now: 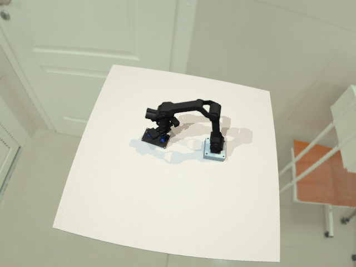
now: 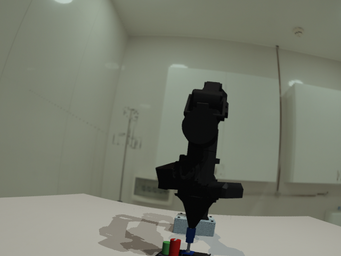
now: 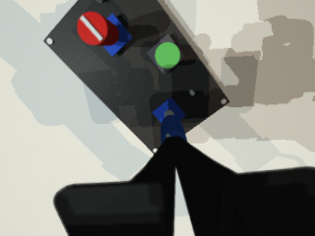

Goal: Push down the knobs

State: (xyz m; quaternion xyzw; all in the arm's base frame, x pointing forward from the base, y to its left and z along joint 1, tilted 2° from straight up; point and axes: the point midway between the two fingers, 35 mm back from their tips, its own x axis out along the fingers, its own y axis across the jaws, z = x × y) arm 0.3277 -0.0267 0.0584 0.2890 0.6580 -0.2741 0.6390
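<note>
My gripper tip is now 8 cm short of the red knob, 3 cm to the left of it and 2 cm above it. The rest, counted from my gripper tip: blue knob: 1 cm below.
</note>
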